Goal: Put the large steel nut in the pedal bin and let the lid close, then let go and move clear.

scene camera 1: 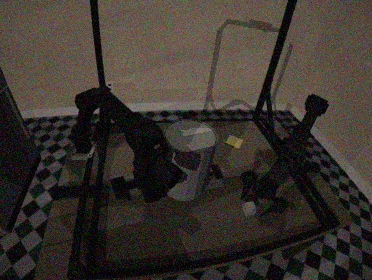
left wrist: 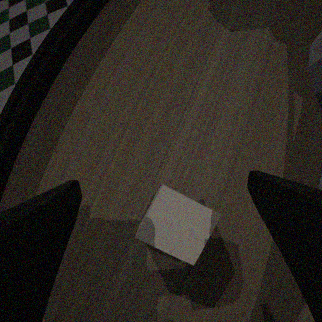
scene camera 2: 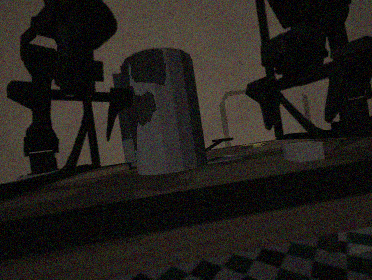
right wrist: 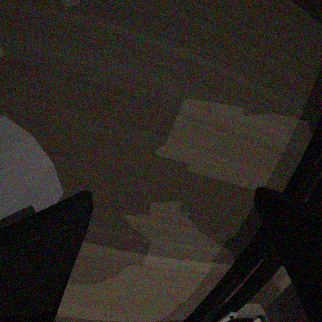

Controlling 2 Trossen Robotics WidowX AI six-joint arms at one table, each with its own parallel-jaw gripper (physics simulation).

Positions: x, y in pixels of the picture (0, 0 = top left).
Labels:
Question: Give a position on a small pale cube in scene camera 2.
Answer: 304, 151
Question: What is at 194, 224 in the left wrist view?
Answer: A small pale cube.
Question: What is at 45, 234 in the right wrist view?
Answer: The right gripper.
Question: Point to a bin wall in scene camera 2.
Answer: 165, 118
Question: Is the right gripper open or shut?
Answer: Open.

